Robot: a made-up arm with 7 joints. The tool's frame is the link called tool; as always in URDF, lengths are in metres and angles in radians. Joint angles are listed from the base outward. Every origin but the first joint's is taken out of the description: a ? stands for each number. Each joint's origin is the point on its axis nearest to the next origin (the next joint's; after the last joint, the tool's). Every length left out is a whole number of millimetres.
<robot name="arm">
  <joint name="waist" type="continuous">
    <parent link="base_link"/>
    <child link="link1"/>
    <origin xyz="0 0 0.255" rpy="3.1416 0 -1.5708"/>
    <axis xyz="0 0 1"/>
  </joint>
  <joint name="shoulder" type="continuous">
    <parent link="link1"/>
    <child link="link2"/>
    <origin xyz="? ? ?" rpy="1.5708 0 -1.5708"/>
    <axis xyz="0 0 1"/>
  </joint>
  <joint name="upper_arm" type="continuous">
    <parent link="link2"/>
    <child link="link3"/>
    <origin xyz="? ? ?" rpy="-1.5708 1.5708 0"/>
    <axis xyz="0 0 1"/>
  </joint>
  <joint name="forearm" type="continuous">
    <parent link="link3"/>
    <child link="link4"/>
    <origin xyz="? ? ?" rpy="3.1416 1.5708 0"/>
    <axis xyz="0 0 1"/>
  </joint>
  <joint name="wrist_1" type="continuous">
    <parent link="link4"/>
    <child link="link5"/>
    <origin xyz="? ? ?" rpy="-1.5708 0 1.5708"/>
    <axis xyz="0 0 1"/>
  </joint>
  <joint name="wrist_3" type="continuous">
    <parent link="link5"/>
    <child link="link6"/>
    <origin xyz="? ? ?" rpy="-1.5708 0 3.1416"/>
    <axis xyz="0 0 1"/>
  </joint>
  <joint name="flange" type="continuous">
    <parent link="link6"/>
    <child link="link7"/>
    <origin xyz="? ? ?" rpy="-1.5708 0 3.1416"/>
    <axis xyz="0 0 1"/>
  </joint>
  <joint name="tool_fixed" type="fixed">
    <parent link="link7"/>
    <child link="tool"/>
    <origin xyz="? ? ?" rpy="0 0 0"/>
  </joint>
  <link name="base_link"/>
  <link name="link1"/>
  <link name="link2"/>
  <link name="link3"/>
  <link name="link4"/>
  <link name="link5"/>
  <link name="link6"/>
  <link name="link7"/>
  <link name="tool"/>
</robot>
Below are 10 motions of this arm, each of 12 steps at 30 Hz.
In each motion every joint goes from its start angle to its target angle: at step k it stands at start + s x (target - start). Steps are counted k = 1, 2, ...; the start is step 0. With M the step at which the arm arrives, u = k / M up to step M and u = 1 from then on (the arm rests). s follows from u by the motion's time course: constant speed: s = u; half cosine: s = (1 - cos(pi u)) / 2; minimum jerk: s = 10 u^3 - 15 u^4 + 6 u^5.
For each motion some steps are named. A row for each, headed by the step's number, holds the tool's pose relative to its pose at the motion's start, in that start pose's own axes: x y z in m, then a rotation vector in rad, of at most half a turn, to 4 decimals.
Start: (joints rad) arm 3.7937 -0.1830 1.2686 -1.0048 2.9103 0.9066 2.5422
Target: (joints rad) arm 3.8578 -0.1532 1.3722 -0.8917 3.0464 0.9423 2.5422
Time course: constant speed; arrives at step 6
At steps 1, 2, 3, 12:
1: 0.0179 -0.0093 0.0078 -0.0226 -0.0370 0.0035
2: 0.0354 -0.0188 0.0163 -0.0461 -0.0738 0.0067
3: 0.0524 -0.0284 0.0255 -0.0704 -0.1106 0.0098
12: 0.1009 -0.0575 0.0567 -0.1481 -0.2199 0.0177

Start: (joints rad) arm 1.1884 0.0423 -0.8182 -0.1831 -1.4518 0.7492 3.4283
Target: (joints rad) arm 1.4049 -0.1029 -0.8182 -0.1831 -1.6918 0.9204 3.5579
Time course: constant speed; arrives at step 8
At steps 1, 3, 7, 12:
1: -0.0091 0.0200 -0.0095 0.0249 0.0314 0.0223
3: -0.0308 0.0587 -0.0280 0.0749 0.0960 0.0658
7: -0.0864 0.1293 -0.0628 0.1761 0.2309 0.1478
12: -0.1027 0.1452 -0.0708 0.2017 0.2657 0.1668

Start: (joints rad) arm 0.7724 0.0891 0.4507 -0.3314 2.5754 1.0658 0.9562
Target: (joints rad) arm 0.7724 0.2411 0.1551 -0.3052 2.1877 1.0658 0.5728
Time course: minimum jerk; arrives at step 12
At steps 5, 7, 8, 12:
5: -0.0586 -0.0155 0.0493 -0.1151 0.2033 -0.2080
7: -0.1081 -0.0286 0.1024 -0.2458 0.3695 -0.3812
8: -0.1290 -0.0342 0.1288 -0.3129 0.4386 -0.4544
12: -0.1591 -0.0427 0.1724 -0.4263 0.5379 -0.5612

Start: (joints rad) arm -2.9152 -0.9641 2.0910 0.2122 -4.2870 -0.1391 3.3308
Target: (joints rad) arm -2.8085 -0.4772 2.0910 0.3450 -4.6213 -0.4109 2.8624
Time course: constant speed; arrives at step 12
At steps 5, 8, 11, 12:
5: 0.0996 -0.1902 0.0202 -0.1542 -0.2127 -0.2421
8: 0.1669 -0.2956 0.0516 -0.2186 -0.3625 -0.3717
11: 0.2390 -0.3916 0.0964 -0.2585 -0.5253 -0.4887
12: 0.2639 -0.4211 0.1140 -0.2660 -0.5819 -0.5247

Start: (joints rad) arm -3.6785 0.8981 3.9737 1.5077 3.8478 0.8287 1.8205
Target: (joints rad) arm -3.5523 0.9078 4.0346 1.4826 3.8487 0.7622 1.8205
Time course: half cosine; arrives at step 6
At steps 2, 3, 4, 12:
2: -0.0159 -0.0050 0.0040 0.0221 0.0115 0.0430
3: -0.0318 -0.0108 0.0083 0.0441 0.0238 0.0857
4: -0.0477 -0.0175 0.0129 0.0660 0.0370 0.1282
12: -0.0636 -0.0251 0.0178 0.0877 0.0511 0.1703

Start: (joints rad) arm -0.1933 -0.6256 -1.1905 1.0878 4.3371 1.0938 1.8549
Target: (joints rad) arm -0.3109 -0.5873 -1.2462 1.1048 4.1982 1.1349 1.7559
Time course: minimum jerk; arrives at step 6
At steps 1, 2, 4, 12:
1: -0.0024 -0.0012 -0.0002 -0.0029 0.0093 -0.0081
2: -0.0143 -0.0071 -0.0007 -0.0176 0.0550 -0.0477
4: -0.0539 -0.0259 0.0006 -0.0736 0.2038 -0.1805
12: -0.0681 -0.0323 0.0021 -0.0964 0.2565 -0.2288

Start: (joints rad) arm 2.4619 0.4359 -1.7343 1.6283 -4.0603 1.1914 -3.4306
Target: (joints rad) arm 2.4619 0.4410 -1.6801 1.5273 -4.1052 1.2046 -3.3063
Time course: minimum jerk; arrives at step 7
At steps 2, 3, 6, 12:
2: -0.0047 -0.0033 -0.0059 -0.0004 0.0176 0.0086
3: -0.0121 -0.0084 -0.0147 -0.0006 0.0446 0.0219
6: -0.0333 -0.0223 -0.0377 0.0014 0.1175 0.0577
12: -0.0342 -0.0229 -0.0386 0.0015 0.1203 0.0590

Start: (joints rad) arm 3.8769 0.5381 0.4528 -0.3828 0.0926 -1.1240 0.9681
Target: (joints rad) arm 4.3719 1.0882 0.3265 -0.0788 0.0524 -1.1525 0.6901
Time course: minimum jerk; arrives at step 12
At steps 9, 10, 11, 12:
9: 0.0900 -0.0098 0.6653 -0.7306 -0.4061 -0.1620
10: 0.0979 0.0160 0.7150 -0.7771 -0.4514 -0.1599
11: 0.1012 0.0287 0.7368 -0.7973 -0.4722 -0.1583
12: 0.1018 0.0309 0.7405 -0.8006 -0.4758 -0.1580

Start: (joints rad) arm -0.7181 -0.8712 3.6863 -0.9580 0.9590 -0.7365 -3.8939
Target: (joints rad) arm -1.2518 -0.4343 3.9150 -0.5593 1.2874 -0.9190 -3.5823
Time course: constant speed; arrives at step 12
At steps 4, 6, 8, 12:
4: 0.0511 -0.0535 -0.0925 0.0454 -0.0586 0.1881
6: 0.0789 -0.0890 -0.1271 0.0592 -0.0784 0.2853
8: 0.1068 -0.1295 -0.1528 0.0678 -0.0905 0.3826
12: 0.1584 -0.2225 -0.1758 0.0728 -0.0893 0.5707

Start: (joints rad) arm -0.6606 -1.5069 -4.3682 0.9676 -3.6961 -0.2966 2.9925
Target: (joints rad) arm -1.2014 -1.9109 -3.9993 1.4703 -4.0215 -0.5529 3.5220
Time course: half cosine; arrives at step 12
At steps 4, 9, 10, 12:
4: 0.1073 0.1951 -0.0667 0.2283 -0.2292 -0.0142
9: 0.3853 0.6170 0.0170 0.7142 -0.7797 -0.1306
10: 0.4168 0.6606 0.0503 0.7729 -0.8461 -0.1567
12: 0.4417 0.6945 0.0814 0.8218 -0.9001 -0.1807

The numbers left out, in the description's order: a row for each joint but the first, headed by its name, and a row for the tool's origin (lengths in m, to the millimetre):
shoulder: 0.013 0 0
upper_arm: 0 -0.535 0
forearm: 0.017 0 0
wrist_1: 0.405 0 0
wrist_3: 0 0 0
flange: 0 0.165 0
tool: 0 0 0

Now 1 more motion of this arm.
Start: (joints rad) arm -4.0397 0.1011 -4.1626 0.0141 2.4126 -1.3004 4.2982
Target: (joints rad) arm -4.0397 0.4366 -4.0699 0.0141 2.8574 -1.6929 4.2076
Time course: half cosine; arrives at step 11
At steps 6, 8, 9, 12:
6: -0.0958 -0.1010 -0.0158 -0.0875 -0.3447 0.1872
8: -0.1345 -0.1470 -0.0135 -0.0931 -0.5046 0.2531
9: -0.1482 -0.1639 -0.0113 -0.0897 -0.5628 0.2739
12: -0.1597 -0.1784 -0.0089 -0.0846 -0.6123 0.2902

